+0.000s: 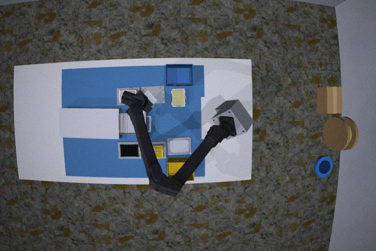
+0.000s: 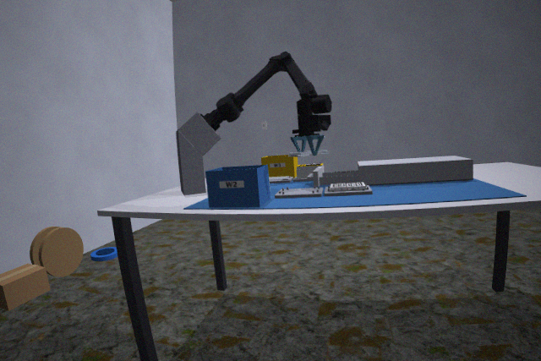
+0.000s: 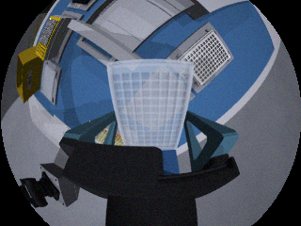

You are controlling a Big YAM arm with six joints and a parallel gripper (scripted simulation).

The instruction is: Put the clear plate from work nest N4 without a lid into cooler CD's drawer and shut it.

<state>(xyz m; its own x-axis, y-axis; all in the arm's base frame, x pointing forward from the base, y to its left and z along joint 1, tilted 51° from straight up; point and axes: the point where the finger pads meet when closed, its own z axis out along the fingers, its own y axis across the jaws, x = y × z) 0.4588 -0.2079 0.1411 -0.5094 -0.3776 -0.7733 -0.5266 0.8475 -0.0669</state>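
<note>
My gripper is now 130 mm short of the drawer, 150 mm to the right of it and 120 mm above it. The rest, counted from my hand: blue bin W2: 200 mm behind, 190 mm to the right, 110 mm below; grey nest: 30 mm behind, 50 mm to the right, 140 mm below; clear plate: right at my hand.
</note>
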